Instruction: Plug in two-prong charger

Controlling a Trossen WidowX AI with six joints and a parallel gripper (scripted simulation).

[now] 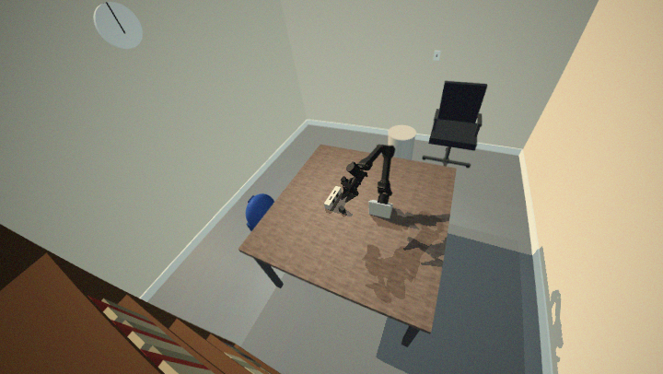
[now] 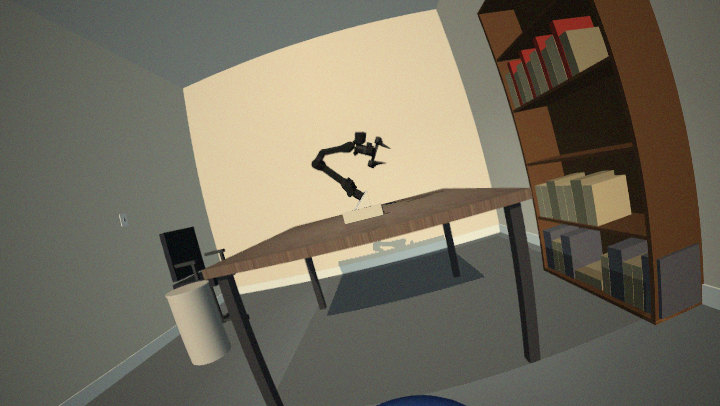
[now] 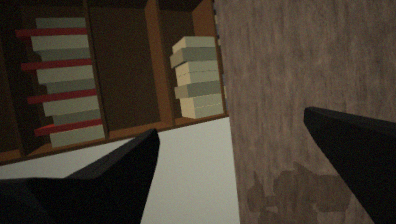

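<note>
Now: gripper tip 28 cm above the dark two-prong charger, 14 cm to the left of it and 12 cm short of it.
</note>
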